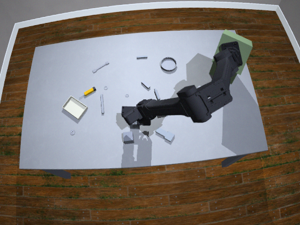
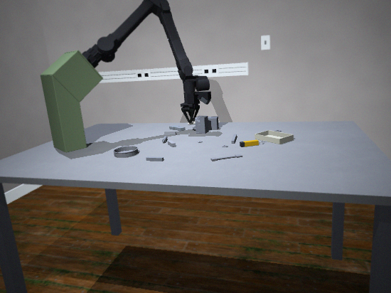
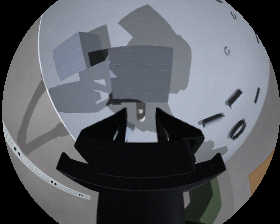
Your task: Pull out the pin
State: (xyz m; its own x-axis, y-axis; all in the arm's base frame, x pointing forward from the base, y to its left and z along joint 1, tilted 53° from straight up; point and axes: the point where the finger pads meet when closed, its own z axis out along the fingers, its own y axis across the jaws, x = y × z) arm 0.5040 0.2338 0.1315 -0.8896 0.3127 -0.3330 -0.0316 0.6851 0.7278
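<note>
Now: the pale pin 20 mm ahead of my hand and 10 mm below it. The rest, counted from my hand: long bar 260 mm ahead, 110 mm to the right, 50 mm below; then grey block 50 mm ahead, 20 mm below; then metal ring 110 mm behind, 400 mm to the right, 50 mm below.
</note>
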